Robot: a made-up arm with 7 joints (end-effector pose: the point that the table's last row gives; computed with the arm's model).
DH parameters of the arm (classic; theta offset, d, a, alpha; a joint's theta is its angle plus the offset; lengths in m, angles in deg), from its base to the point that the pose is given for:
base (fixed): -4.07 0 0 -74.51
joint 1: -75.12 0.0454 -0.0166 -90
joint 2: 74 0.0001 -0.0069 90
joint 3: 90 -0.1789 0.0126 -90
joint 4: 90 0.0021 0.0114 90
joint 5: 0 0.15 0 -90
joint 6: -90 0 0.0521 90
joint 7: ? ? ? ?
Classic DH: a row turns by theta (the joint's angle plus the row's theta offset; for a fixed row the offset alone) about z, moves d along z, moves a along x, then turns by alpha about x.
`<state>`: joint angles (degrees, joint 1 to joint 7).
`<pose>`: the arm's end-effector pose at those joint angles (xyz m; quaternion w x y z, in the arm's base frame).
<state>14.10 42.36 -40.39 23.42 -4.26 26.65 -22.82</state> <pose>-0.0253 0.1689 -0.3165 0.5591 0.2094 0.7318 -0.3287</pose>
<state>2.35 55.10 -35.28 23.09 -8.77 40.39 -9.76</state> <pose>0.0575 0.2377 -0.2766 0.5741 0.3828 0.7160 -0.1057</pose>
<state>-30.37 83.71 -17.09 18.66 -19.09 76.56 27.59</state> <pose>0.1995 0.3024 -0.0465 0.5097 0.5219 0.4618 0.5045</pose>
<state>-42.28 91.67 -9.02 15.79 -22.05 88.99 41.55</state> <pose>0.1968 0.2926 0.0427 0.4532 0.4626 0.3646 0.6690</pose>
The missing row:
joint 7: 0 0 0 0
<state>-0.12 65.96 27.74 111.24 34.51 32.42 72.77</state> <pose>-0.1246 0.3577 -0.1358 0.0934 -0.7085 -0.5629 -0.4151</pose>
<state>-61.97 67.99 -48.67 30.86 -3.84 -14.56 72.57</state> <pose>0.3128 0.1861 -0.0538 0.7030 0.4653 -0.4066 0.3520</pose>
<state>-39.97 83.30 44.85 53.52 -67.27 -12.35 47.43</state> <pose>0.1234 0.3850 0.0947 0.5429 -0.3198 -0.3709 0.6823</pose>
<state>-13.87 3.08 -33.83 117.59 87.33 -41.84 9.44</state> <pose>-0.0871 0.0958 -0.3425 0.3789 0.2937 0.3788 -0.7916</pose>
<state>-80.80 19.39 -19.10 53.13 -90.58 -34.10 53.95</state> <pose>0.3797 0.0428 -0.0152 0.7425 -0.5570 -0.0014 0.3722</pose>
